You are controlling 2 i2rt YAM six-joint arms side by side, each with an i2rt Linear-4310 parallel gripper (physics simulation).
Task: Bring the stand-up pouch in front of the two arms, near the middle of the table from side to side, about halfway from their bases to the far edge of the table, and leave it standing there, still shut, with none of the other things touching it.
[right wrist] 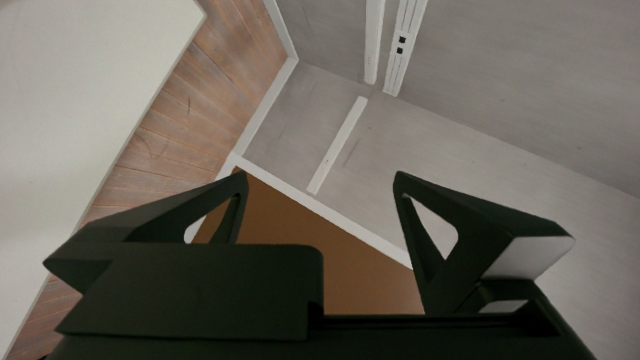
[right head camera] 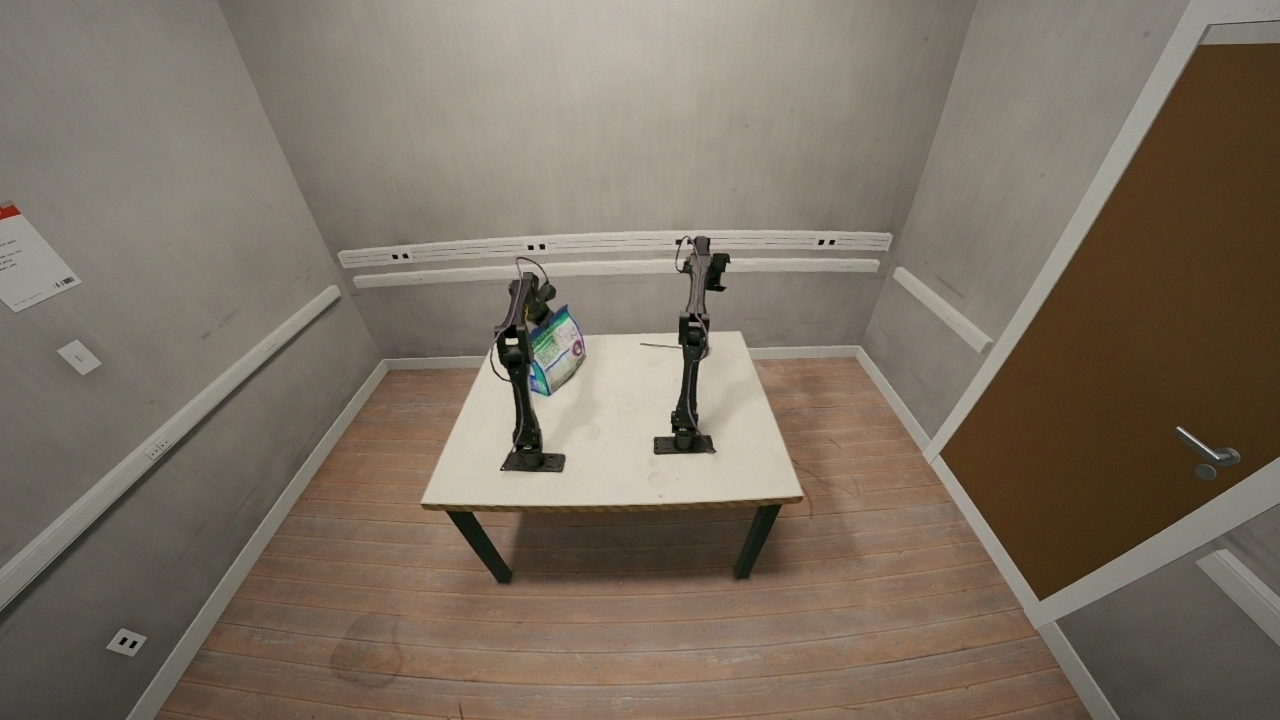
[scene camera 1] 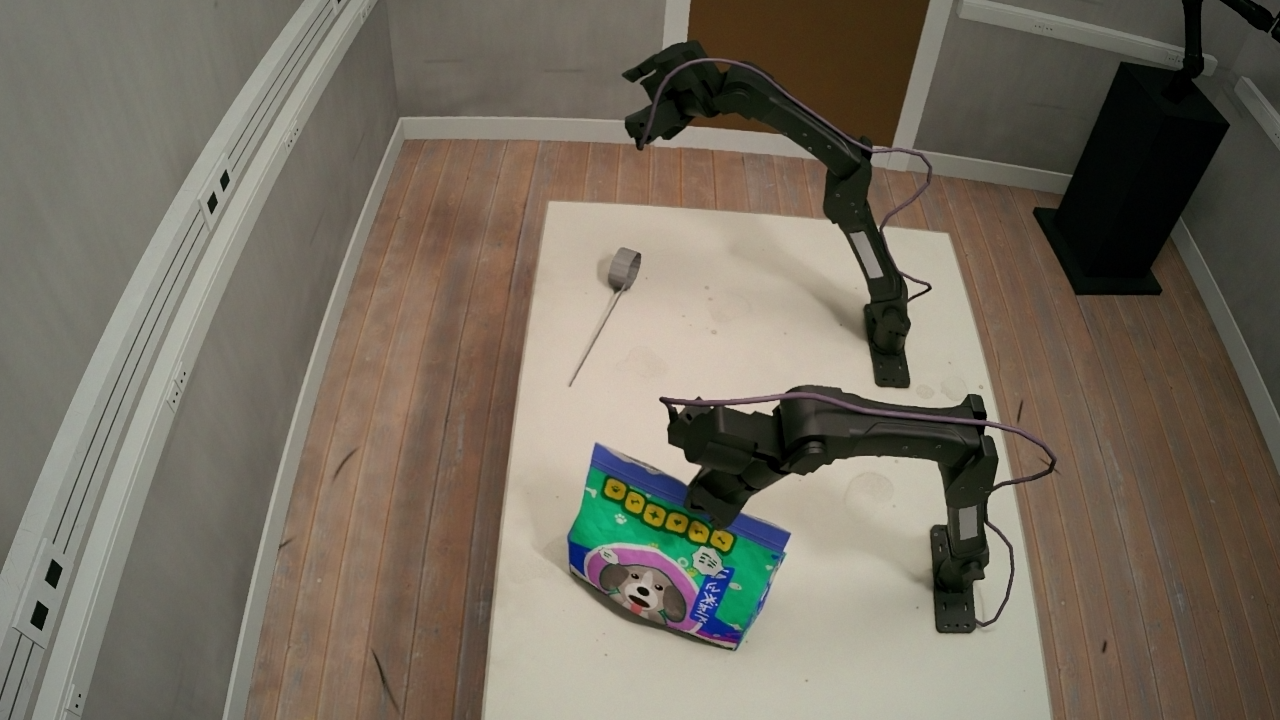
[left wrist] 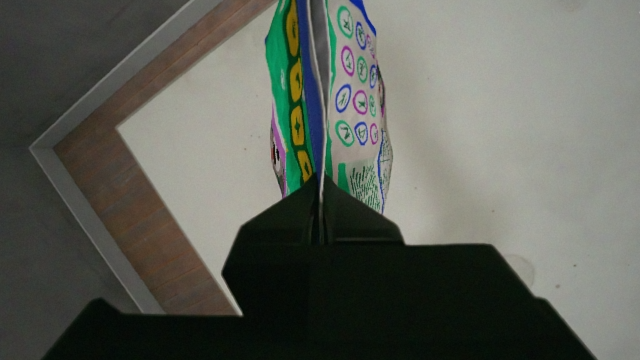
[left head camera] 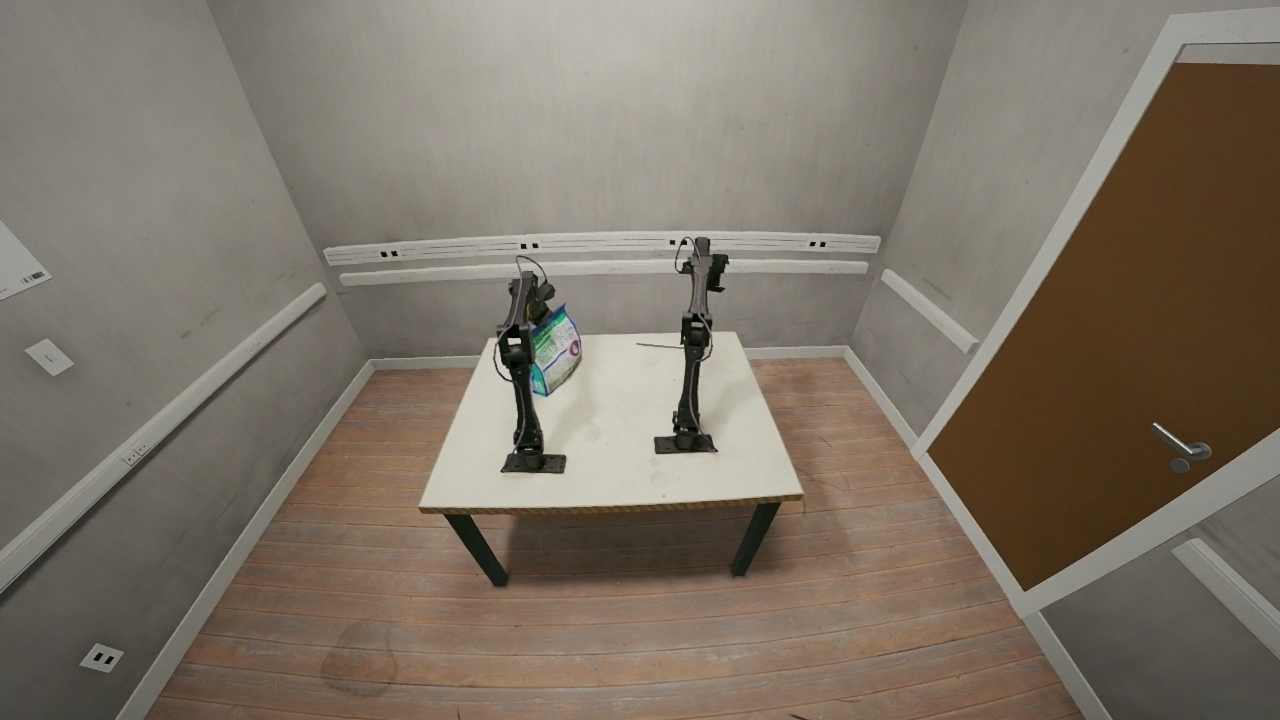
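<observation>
The stand-up pouch (left head camera: 559, 353) (right head camera: 560, 353) (scene camera 1: 653, 582), green, blue and white with a dog picture, is upright but tilted, left of the table's middle in the head views. Its top seam runs between the closed fingers of my left gripper (scene camera 1: 713, 517) (left wrist: 320, 187). In the left wrist view the pouch (left wrist: 352, 100) hangs or stands beyond the fingertips. Whether its base touches the table (left head camera: 617, 479) (scene camera 1: 760, 340) cannot be told. My right gripper (scene camera 1: 631, 105) (right wrist: 320, 179) is open and empty, high above the table's far side edge in scene camera 1, well away from the pouch.
A grey ring-shaped object (scene camera 1: 623, 268) with a long thin handle (scene camera 1: 594, 340) lies near the table's far edge, apart from the pouch; its handle also shows in the left head camera (left head camera: 657, 345). A black pedestal (scene camera 1: 1150, 170) stands beyond the table.
</observation>
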